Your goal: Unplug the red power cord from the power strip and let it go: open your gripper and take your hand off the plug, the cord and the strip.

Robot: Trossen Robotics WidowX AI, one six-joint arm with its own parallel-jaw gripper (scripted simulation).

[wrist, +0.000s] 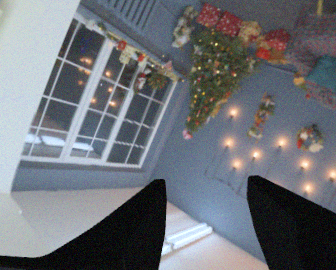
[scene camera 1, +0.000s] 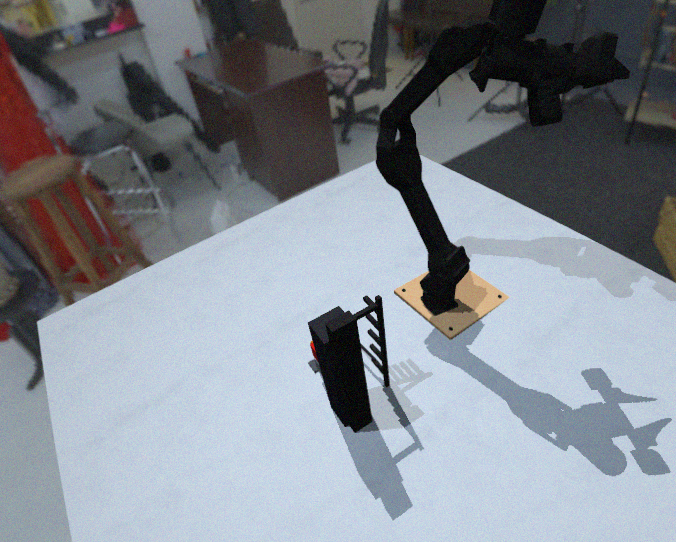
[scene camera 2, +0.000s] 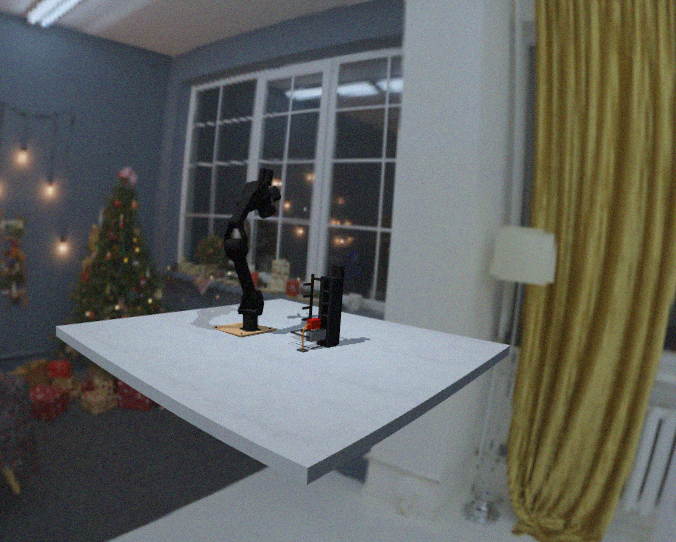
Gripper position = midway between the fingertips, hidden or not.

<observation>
In view: my gripper [scene camera 1: 621, 76].
My gripper also shows in the wrist view [wrist: 206, 188].
</observation>
